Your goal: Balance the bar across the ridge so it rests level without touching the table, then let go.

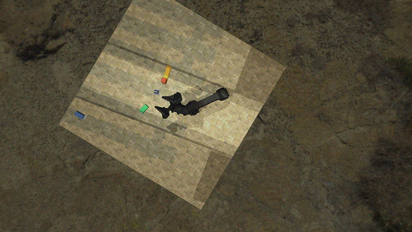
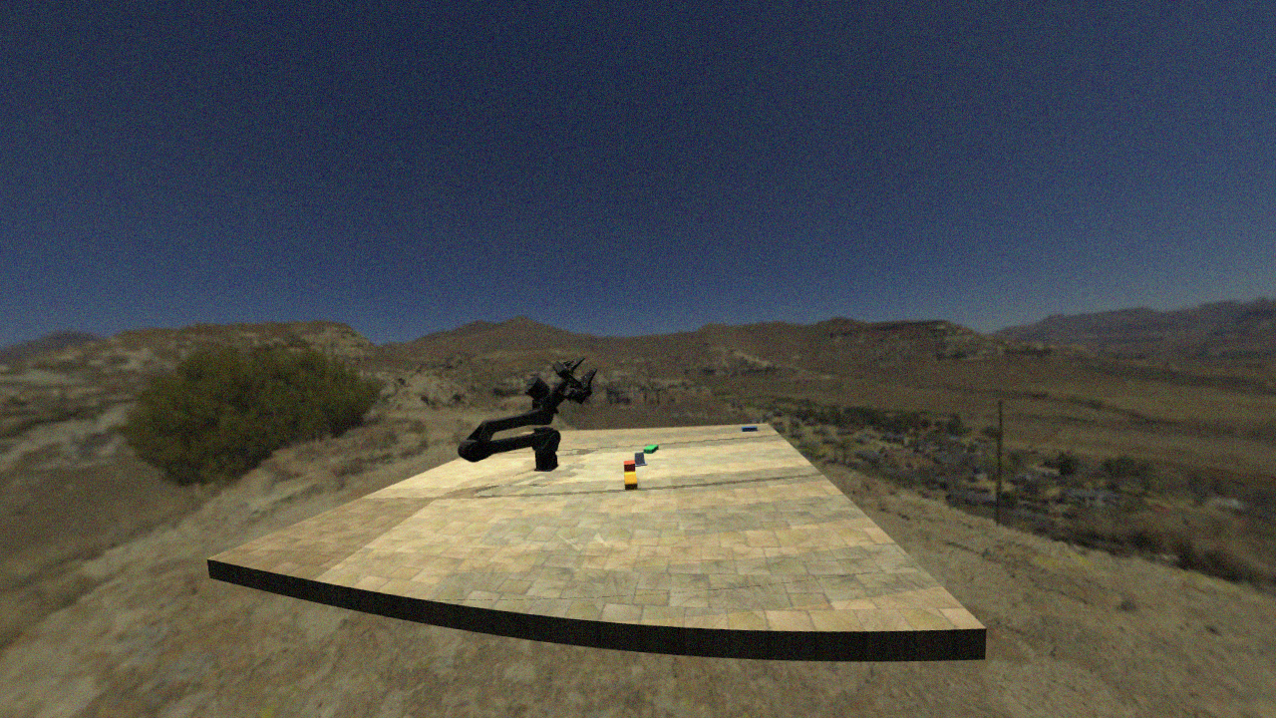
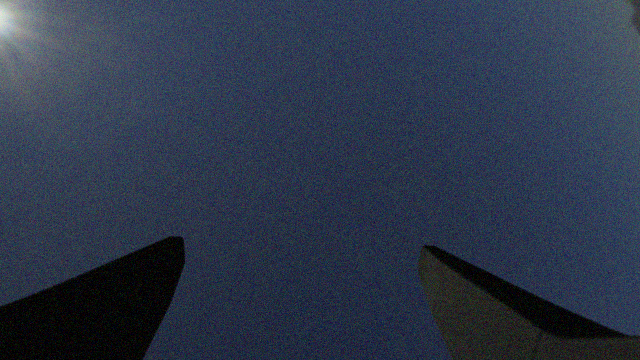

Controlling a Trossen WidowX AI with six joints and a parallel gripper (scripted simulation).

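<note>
The orange bar lies 330 mm below my gripper tip, 160 mm to the right of it and 150 mm ahead of it. Also, from my gripper tip: grey ridge block 310 mm below, 160 mm ahead, 30 mm to the right; blue block 580 mm ahead, 430 mm to the left, 340 mm below; green block 340 mm below, 170 mm ahead, 130 mm to the left.
</note>
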